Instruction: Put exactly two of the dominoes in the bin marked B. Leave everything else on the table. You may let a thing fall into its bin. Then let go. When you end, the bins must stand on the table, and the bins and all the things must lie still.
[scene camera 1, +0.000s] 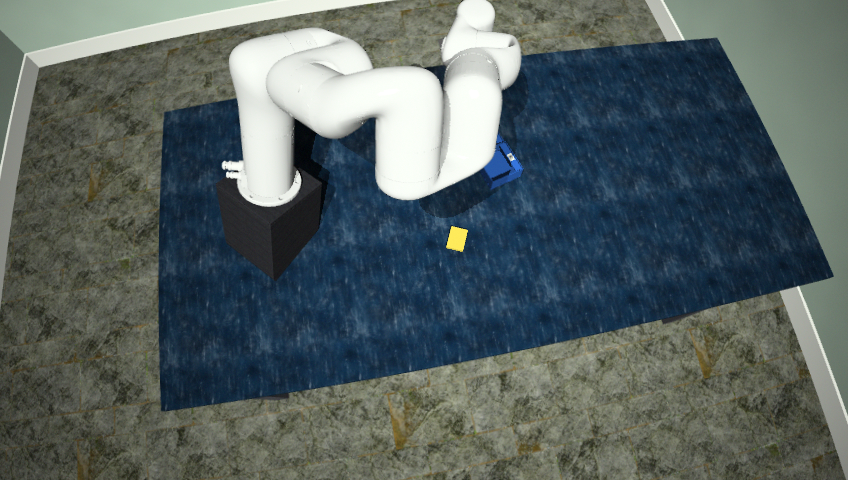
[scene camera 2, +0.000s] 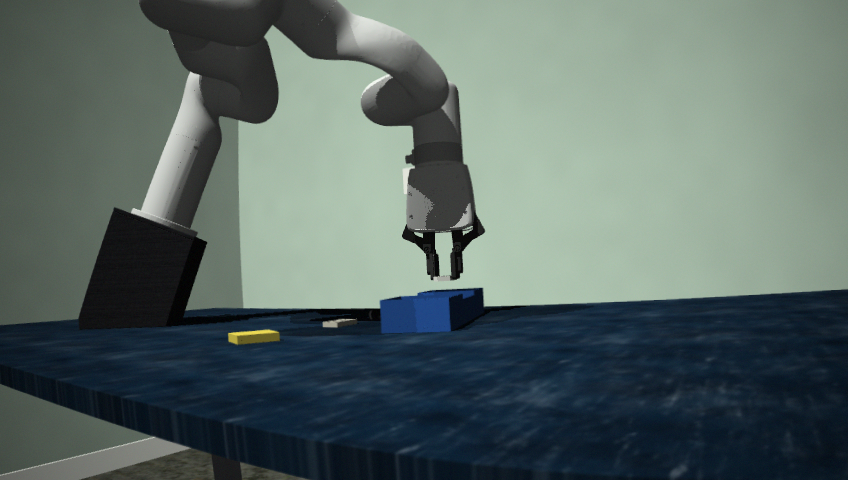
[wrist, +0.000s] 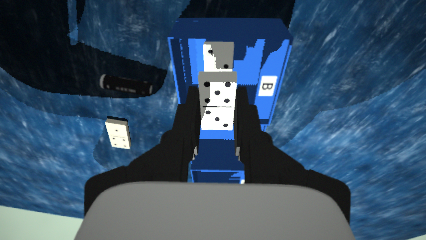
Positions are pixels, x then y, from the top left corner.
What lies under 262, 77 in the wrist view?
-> A bin.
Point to a bin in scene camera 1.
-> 500, 166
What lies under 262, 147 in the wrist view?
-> My gripper.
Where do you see a bin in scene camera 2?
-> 436, 310
